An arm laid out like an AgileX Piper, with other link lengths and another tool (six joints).
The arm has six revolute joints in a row. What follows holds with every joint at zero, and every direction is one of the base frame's.
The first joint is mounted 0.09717 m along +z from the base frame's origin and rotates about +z.
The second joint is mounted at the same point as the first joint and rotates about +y.
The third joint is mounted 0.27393 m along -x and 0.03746 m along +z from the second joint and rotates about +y.
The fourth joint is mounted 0.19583 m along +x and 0.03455 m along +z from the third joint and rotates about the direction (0.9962, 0, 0.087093).
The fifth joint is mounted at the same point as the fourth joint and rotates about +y.
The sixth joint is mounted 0.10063 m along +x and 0.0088 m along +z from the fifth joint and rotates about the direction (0.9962, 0, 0.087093).
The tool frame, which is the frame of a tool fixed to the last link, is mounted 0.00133 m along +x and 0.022 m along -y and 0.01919 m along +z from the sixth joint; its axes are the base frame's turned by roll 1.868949, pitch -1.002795 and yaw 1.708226 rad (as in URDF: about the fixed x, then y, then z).
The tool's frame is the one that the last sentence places.
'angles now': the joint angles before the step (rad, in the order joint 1, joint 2, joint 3, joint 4, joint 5, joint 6). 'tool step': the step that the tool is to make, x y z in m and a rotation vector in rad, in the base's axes. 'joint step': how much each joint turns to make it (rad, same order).
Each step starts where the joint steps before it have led.
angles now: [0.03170, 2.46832, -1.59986, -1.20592, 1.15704, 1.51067]
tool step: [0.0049, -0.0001, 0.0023, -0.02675, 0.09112, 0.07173]
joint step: [-0.00004, -0.00095, 0.00006, -0.02405, -0.00002, -0.10800]
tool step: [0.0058, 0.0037, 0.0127, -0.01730, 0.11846, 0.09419]
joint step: [0.00712, -0.03250, -0.00005, 0.00087, 0.00000, -0.17561]
